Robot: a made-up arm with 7 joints.
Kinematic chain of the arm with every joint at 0, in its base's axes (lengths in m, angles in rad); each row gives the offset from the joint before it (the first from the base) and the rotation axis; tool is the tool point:
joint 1: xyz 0 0 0.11 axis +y
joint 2: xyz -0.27 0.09 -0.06 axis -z
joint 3: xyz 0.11 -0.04 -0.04 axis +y
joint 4: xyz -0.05 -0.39 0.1 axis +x
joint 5: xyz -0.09 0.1 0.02 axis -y
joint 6: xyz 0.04 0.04 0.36 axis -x
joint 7: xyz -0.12 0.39 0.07 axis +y
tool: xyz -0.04 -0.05 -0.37
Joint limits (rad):
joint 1: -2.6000..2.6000
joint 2: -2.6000..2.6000
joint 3: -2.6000..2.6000
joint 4: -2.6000..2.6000
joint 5: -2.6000..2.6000
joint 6: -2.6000..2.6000
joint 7: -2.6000..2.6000
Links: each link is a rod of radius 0.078 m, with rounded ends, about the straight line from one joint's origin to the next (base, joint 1, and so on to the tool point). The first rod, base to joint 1, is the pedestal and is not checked.
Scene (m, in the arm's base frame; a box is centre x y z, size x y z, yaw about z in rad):
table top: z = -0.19
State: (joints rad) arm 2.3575 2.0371 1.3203 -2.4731 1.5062 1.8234 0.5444
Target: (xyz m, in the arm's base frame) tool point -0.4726 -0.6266 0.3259
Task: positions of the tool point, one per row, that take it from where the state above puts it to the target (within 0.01 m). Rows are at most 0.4 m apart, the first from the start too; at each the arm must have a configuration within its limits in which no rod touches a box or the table.
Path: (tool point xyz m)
1: 0.5710 -0.2867 0.7875
2: 0.2550 -0.4421 0.8655
3: -0.0650 -0.5551 0.7930
4: -0.3213 -0.6169 0.5955
5: -0.4726 -0.6266 0.3259

